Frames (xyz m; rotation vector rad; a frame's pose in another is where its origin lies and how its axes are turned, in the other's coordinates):
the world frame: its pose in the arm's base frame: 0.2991 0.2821 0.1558 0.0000 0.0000 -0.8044
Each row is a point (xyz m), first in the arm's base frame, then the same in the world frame.
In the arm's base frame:
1: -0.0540 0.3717 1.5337
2: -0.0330 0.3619 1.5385
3: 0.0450 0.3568 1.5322
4: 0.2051 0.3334 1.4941
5: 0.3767 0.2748 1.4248
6: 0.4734 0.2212 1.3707
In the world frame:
1: -0.3094 -0.1922 1.3779
2: -0.2878 -0.1839 1.3827
3: -0.2300 -0.1312 1.3764
4: -0.1022 -0.0321 1.3383
5: 0.0591 0.0508 1.2690
6: 0.1648 0.0833 1.2149

